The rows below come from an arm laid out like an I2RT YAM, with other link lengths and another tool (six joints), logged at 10 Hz.
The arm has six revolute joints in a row. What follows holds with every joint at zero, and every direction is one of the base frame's. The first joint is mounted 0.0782 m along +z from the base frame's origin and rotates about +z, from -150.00 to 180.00 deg. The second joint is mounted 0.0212 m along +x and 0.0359 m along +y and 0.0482 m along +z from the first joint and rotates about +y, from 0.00 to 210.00 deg. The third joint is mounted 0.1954 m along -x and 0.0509 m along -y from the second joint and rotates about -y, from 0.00 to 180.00 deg. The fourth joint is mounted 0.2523 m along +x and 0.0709 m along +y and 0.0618 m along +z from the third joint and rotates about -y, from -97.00 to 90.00 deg. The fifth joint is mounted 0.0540 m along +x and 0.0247 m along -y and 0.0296 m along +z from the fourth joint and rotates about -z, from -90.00 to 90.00 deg. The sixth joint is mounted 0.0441 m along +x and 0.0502 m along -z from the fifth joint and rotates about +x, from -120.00 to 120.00 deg. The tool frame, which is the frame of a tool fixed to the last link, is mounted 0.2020 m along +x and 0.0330 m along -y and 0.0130 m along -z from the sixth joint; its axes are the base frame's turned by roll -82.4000, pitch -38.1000 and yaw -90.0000 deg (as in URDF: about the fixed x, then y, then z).
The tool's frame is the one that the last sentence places.
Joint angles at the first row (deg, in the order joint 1, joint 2, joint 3, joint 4, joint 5, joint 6):
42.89 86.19 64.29 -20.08 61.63 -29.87
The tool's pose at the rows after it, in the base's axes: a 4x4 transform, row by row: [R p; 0 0 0 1], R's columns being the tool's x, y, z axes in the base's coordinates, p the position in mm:
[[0.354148 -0.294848 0.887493 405.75], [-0.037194 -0.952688 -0.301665 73.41], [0.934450 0.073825 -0.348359 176.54], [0 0 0 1]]
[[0.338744 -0.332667 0.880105 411.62], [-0.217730 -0.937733 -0.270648 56.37], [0.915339 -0.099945 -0.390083 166.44], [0 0 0 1]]
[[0.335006 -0.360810 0.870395 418.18], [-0.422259 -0.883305 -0.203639 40.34], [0.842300 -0.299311 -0.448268 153.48], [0 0 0 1]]
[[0.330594 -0.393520 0.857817 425.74], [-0.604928 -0.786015 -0.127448 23.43], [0.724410 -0.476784 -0.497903 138.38], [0 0 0 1]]
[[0.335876 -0.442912 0.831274 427.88], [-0.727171 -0.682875 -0.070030 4.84], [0.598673 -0.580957 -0.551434 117.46], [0 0 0 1]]
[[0.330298 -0.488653 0.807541 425.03], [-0.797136 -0.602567 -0.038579 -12.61], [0.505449 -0.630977 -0.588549 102.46], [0 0 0 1]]
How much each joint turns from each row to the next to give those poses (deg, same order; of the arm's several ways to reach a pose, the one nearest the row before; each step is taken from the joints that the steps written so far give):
-3.86 -1.20 0.00 -0.26 -2.36 7.50
-4.81 -2.67 0.00 -2.36 -7.06 7.67
-6.82 -3.62 0.02 -2.90 -11.06 7.43
-8.59 -2.54 0.03 -1.82 -12.77 5.90
-8.42 -0.39 0.00 -1.88 -11.21 3.76
-6.47 0.08 -0.03 -1.73 -7.50 1.77

